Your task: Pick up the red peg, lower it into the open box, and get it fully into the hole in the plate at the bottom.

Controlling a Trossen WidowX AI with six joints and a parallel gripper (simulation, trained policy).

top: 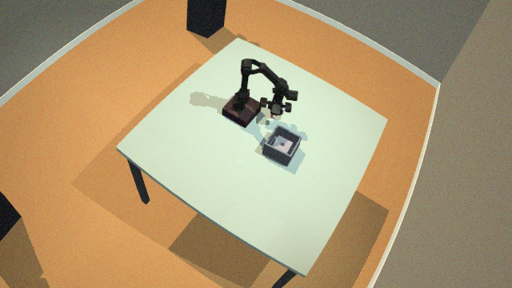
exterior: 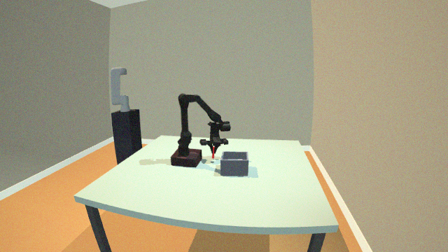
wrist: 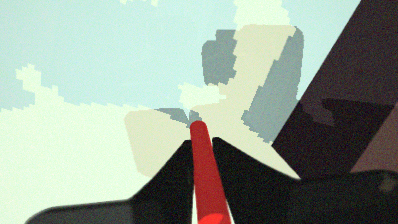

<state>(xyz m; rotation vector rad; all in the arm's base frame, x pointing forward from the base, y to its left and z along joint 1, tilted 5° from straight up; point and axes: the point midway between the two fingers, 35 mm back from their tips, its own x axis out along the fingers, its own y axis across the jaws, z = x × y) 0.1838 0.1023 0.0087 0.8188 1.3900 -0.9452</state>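
The plate lies 160 mm ahead of my gripper tip and 180 mm to the right of it. Also, from my gripper tip: grey box 160 mm ahead, 180 mm to the right, 10 mm below; red peg 10 mm to the left, 10 mm above.
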